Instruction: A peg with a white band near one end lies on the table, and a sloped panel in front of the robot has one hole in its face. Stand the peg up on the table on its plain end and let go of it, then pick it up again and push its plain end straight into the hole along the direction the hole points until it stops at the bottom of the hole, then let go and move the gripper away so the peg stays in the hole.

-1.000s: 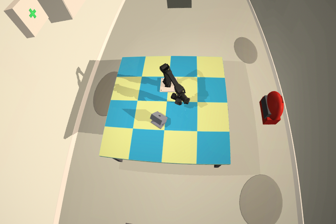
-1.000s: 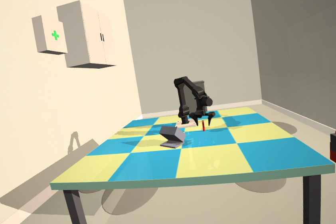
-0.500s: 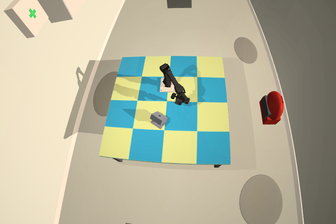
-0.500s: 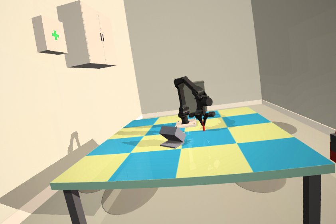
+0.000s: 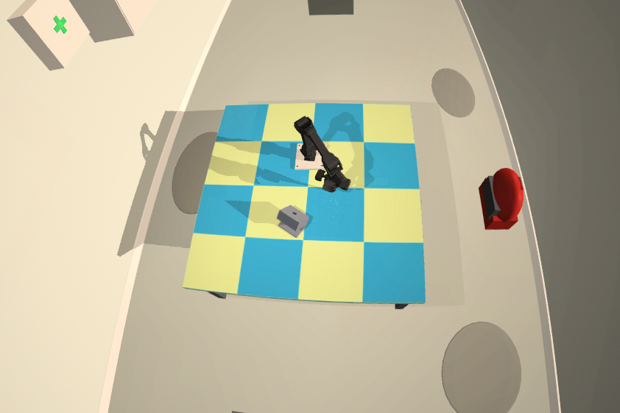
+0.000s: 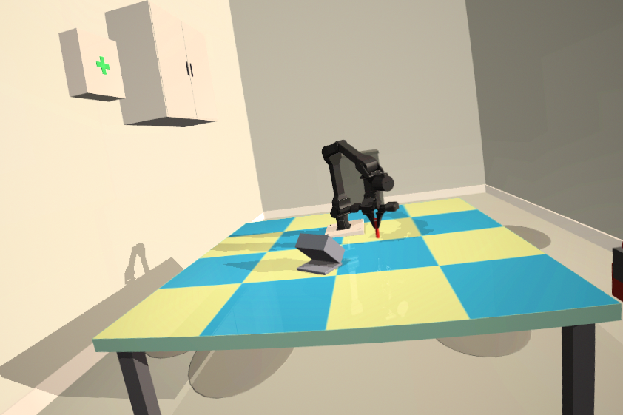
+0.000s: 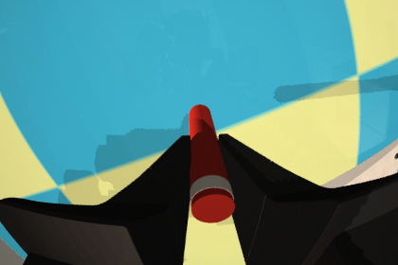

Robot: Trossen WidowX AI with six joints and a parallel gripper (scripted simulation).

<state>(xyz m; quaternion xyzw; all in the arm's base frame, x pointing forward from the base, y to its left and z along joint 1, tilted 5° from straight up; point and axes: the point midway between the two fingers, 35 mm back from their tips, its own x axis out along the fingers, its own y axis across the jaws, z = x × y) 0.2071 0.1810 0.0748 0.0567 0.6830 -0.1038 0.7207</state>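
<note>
The grey sloped panel lies 22 cm ahead of my gripper tip and 18 cm to the right of it. Also, from my gripper tip: red peg 2 cm above.
</note>
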